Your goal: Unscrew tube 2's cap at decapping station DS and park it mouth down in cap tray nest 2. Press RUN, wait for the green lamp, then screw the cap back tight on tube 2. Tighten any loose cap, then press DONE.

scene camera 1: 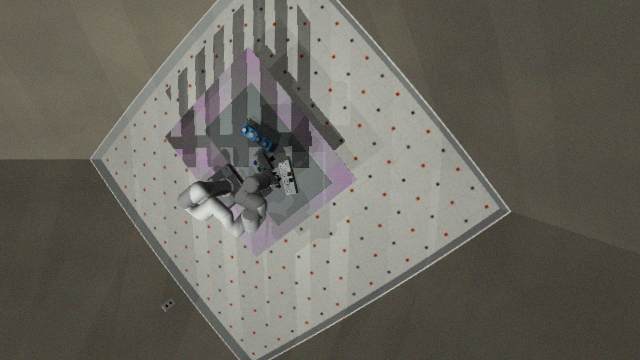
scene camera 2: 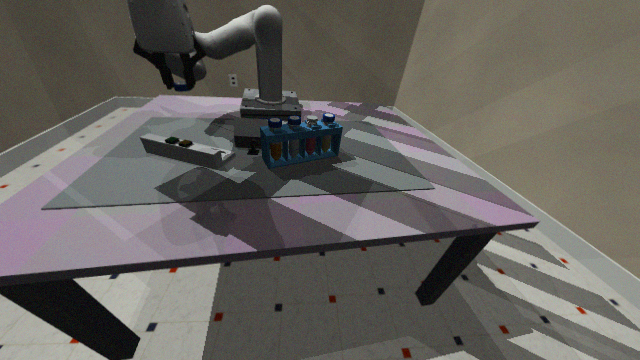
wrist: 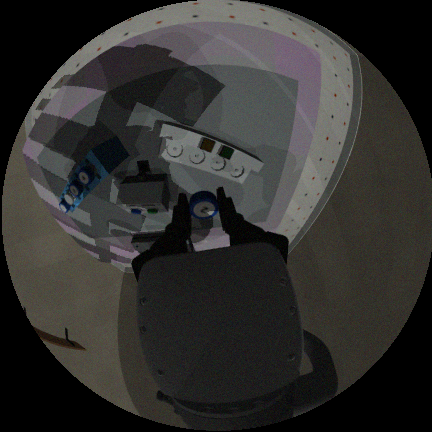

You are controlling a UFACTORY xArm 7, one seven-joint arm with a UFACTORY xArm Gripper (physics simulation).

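Pixels of known places: gripper, between the fingertips: (scene camera 1: pixel 277 176) (scene camera 2: pixel 181 88) (wrist: pixel 202 199); arm's base, origin of its link: (scene camera 1: pixel 226 187) (scene camera 2: pixel 270 99).
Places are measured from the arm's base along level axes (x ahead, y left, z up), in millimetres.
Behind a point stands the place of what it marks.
My gripper (scene camera 2: pixel 180 85) {x 410, y -124, z 128 mm} (wrist: pixel 202 199) {x 410, y -124, z 128 mm} is shut on a blue-rimmed cap (scene camera 2: pixel 183 87) {x 416, y -115, z 132 mm} (wrist: pixel 203 205) {x 408, y -125, z 137 mm} and holds it high above the table. In the wrist view the cap shows beside the white cap tray (scene camera 1: pixel 284 170) {x 411, y -93, z -36 mm} (scene camera 2: pixel 175 151) {x 447, y -162, z -21 mm} (wrist: pixel 186 154) {x 406, y -94, z -36 mm}, with a gap between them. The tray has round nests and no cap shows in them; amber and green squares lie along its far edge. The blue rack (scene camera 1: pixel 259 138) (scene camera 2: pixel 302 132) {x 411, y 160, z 45 mm} (wrist: pixel 106 154) {x 432, y 63, z 20 mm} holds upright tubes. One tube (scene camera 2: pixel 312 121) {x 380, y 183, z 65 mm} (wrist: pixel 69 199) {x 365, y 176, z 71 mm} shows a pale, uncapped top; the others have blue caps. Cap tightness cannot be seen.
A grey box (wrist: pixel 145 192) {x 335, y -5, z 15 mm} with blue and green buttons stands between rack and tray. The arm's base (scene camera 2: pixel 271 107) {x 81, y 17, z -6 mm} is behind them in the second scene view. A grey mat (scene camera 2: pixel 120 185) {x 563, y -225, z -47 mm} (wrist: pixel 255 100) {x 548, y -222, z -48 mm} lies under the equipment. Strong shadows cross the table (scene camera 2: pixel 300 220) {x 629, y 174, z -51 mm}.
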